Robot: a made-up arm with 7 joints. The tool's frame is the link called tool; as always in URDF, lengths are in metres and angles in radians. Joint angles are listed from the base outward.
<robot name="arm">
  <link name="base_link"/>
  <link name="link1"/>
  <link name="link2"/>
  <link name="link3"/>
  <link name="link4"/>
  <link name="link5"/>
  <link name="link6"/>
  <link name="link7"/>
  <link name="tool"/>
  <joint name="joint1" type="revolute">
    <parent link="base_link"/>
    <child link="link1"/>
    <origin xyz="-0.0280 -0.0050 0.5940" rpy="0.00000 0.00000 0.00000"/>
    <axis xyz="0 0 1"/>
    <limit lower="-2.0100" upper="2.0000"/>
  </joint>
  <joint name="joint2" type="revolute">
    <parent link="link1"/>
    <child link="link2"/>
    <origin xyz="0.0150 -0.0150 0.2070" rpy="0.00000 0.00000 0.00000"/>
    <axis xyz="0 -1 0"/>
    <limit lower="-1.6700" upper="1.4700"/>
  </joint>
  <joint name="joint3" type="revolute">
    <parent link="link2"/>
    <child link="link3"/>
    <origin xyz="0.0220 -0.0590 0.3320" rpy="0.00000 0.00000 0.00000"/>
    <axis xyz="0 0 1"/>
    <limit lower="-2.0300" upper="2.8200"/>
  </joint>
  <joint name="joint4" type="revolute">
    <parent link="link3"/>
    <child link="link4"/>
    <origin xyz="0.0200 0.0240 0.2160" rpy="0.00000 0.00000 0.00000"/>
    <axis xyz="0 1 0"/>
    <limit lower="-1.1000" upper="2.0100"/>
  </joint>
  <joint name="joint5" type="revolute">
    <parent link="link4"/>
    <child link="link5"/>
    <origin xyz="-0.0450 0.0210 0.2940" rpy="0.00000 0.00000 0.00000"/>
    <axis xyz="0 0 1"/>
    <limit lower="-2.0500" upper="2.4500"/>
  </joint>
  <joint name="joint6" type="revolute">
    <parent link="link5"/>
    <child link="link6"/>
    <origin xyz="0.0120 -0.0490 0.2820" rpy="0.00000 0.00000 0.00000"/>
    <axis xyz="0 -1 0"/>
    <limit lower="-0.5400" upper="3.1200"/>
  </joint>
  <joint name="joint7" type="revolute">
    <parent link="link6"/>
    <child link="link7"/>
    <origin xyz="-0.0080 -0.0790 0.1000" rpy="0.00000 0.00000 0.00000"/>
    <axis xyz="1 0 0"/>
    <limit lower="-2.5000" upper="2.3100"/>
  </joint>
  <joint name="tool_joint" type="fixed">
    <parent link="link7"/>
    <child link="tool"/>
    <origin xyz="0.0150 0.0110 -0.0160" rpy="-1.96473 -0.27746 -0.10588"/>
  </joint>
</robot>
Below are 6 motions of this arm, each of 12 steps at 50 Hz.
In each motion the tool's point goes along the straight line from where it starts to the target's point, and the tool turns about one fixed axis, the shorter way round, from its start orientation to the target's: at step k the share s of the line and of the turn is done. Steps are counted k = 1, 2, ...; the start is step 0. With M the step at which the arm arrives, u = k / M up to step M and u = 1 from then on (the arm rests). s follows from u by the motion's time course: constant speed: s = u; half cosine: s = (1 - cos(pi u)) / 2; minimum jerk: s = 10 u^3 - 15 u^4 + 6 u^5.
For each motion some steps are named. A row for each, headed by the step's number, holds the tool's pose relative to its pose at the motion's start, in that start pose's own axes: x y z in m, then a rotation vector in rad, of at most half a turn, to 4 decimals.
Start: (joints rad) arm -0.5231 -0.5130 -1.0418 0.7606 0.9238 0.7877 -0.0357
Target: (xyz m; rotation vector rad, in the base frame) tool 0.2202 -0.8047 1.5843 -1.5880 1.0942 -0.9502
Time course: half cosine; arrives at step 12
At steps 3, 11, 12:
3: -0.0044 -0.0018 -0.0126 -0.0249 0.0204 -0.0110
11: -0.0295 -0.0121 -0.0849 -0.1671 0.1368 -0.0741
12: -0.0300 -0.0123 -0.0864 -0.1700 0.1392 -0.0753

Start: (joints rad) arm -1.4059 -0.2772 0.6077 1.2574 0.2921 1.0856 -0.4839
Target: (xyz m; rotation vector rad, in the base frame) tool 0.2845 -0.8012 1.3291 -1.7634 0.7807 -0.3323
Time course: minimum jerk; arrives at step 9
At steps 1, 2, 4, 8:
1: 0.0006 0.0011 -0.0001 0.0010 -0.0003 0.0010
2: 0.0038 0.0074 -0.0008 0.0067 -0.0019 0.0064
4: 0.0198 0.0384 -0.0040 0.0346 -0.0099 0.0331
8: 0.0494 0.0957 -0.0099 0.0863 -0.0246 0.0826

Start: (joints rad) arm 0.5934 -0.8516 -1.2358 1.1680 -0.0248 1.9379 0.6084
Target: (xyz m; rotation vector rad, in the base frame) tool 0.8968 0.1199 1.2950 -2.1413 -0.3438 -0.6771
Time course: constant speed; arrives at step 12
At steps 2, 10, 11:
2: -0.0050 -0.0183 0.0174 0.0191 -0.0209 -0.0249
10: -0.0249 -0.0915 0.0871 0.0955 -0.1047 -0.1247
11: -0.0274 -0.1007 0.0958 0.1051 -0.1152 -0.1371

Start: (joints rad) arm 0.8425 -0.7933 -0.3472 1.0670 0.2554 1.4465 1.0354
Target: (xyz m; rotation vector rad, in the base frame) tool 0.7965 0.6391 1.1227 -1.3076 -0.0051 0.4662
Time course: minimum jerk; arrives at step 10
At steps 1, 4, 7, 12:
1: -0.0004 0.0007 0.0009 -0.0023 -0.0011 0.0000
4: -0.0145 0.0248 0.0325 -0.0870 -0.0421 0.0011
7: -0.0381 0.0655 0.0857 -0.2293 -0.1111 0.0030
12: -0.0456 0.0783 0.1024 -0.2740 -0.1327 0.0036

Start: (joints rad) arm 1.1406 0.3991 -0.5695 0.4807 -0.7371 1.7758 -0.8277
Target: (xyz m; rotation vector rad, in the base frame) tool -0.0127 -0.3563 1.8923 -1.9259 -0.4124 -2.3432
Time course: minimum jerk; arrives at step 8
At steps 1, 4, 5, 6, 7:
1: -0.0001 0.0001 0.0003 0.0007 -0.0001 -0.0001
4: -0.0024 0.0029 0.0081 0.0219 -0.0039 -0.0042
5: -0.0035 0.0042 0.0117 0.0317 -0.0056 -0.0061
6: -0.0043 0.0052 0.0145 0.0392 -0.0070 -0.0075
7: -0.0047 0.0057 0.0159 0.0431 -0.0077 -0.0083

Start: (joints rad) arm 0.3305 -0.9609 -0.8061 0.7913 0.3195 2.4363 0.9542
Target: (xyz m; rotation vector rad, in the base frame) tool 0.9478 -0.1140 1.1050 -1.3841 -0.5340 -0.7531
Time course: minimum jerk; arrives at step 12
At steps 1, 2, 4, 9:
1: -0.0003 0.0002 -0.0004 -0.0009 0.0001 0.0008
2: -0.0020 0.0011 -0.0025 -0.0064 0.0010 0.0053
4: -0.0119 0.0064 -0.0150 -0.0381 0.0061 0.0314
9: -0.0509 0.0273 -0.0642 -0.1628 0.0262 0.1342

